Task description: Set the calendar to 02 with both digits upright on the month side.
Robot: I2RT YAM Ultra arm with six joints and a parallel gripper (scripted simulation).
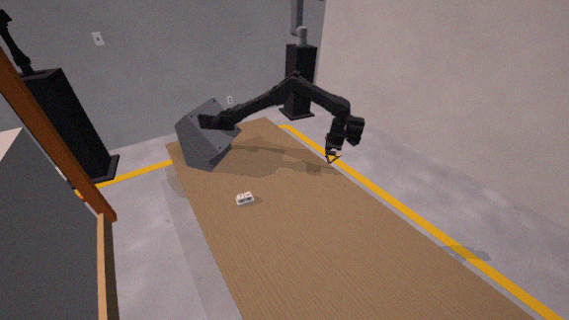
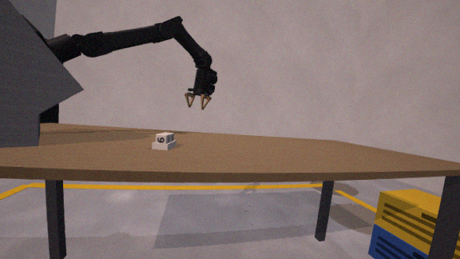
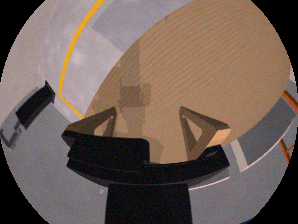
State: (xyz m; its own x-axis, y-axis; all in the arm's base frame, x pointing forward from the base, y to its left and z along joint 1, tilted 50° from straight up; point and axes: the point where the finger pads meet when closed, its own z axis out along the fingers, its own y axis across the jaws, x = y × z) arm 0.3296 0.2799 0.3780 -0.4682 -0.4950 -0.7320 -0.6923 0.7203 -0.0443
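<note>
Right now my hand is 20 mm past the small white tray, 430 mm to the left of it and 130 mm above it.
</note>
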